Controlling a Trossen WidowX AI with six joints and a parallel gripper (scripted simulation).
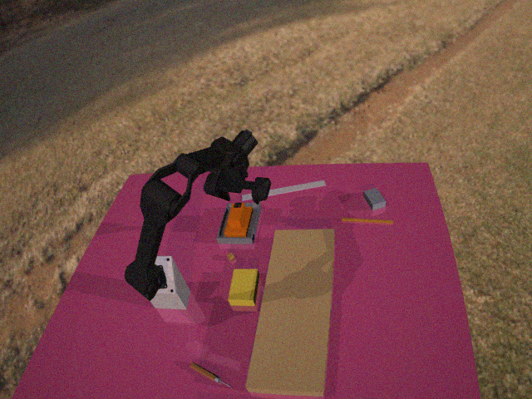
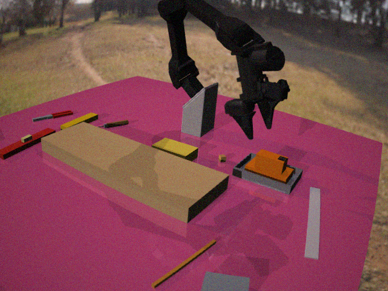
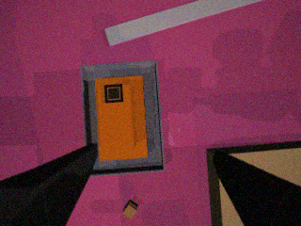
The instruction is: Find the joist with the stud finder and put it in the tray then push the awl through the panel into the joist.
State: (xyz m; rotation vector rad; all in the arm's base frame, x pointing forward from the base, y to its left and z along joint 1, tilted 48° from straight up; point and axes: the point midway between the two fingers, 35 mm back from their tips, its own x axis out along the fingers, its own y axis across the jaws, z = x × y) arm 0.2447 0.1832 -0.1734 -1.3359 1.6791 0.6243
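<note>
The awl lies 520 mm to the right of my gripper tip, 120 mm below it and 90 mm behind it. Also, from my gripper tip: small tan cube (120 mm below, 110 mm to the right, 60 mm behind); tray (120 mm below, 40 mm to the left, 40 mm behind); orange stud finder (80 mm below, 50 mm to the left, 40 mm behind).
</note>
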